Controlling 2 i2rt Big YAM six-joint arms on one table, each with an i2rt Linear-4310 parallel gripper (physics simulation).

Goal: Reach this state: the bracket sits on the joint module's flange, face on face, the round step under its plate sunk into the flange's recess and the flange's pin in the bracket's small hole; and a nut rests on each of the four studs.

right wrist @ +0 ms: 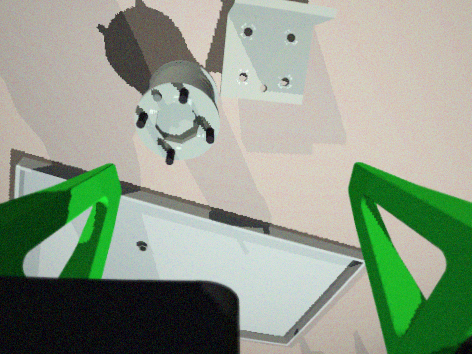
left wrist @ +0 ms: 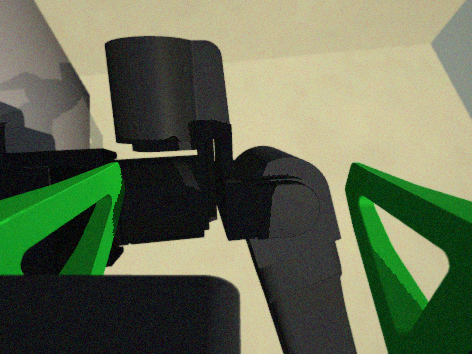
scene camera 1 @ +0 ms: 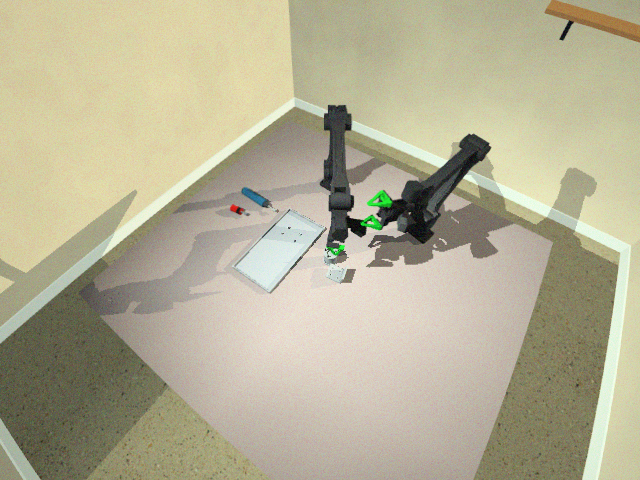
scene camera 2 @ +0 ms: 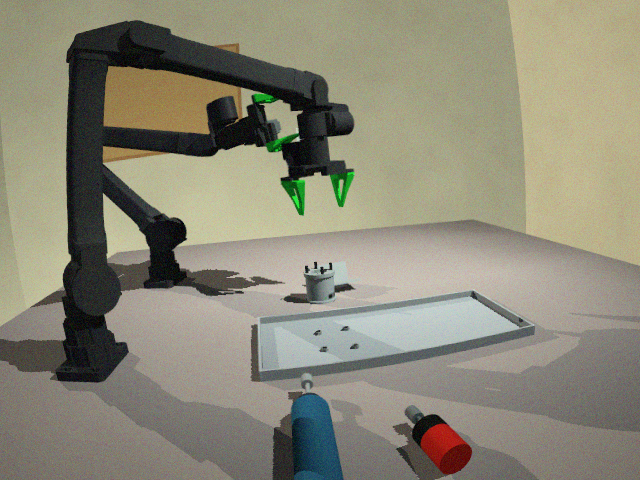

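Pixels of known places: left gripper, between the fingertips: [left wrist: 235, 175] [scene camera 1: 364, 214] [scene camera 2: 295, 113]; right gripper, between the fingertips: [right wrist: 234, 176] [scene camera 1: 337, 245] [scene camera 2: 321, 210]; left arm's base, origin of its link: [scene camera 1: 418, 232] [scene camera 2: 166, 282]; right arm's base, origin of its link: [scene camera 2: 94, 365].
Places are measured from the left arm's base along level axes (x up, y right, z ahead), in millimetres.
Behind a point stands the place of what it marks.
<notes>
The grey joint module [right wrist: 176, 112] @(x 54, y 171, z 432 mm) stands on the table with its four black studs bare; it also shows in scene camera 2 [scene camera 2: 319, 285] @(x 38, y 205, z 438 mm). The light grey bracket [right wrist: 270, 53] @(x 16, y 100, z 473 mm) lies on the table beside the module, apart from it, its holed plate facing up. It shows just behind the module [scene camera 2: 340, 273] @(x 25, y 66, z 473 mm). My right gripper [scene camera 2: 318, 190] hangs open and empty high above the module and tray edge [right wrist: 234, 218] @(x 2, y 267, z 561 mm). My left gripper [scene camera 2: 272, 121] is open and empty, held high behind the right wrist. Several nuts [scene camera 2: 335, 338] @(x 4, y 397, z 479 mm) lie in the tray.
The shallow grey tray [scene camera 2: 390, 333] @(x 4, y 387, z 566 mm) lies in front of the module, also seen in scene camera 1 [scene camera 1: 280, 250] @(x 4, y 366, z 577 mm). A blue screwdriver [scene camera 2: 315, 438] @(x 41, y 718, z 482 mm) and a red one [scene camera 2: 439, 438] @(x 32, y 716, z 592 mm) lie beyond the tray.
</notes>
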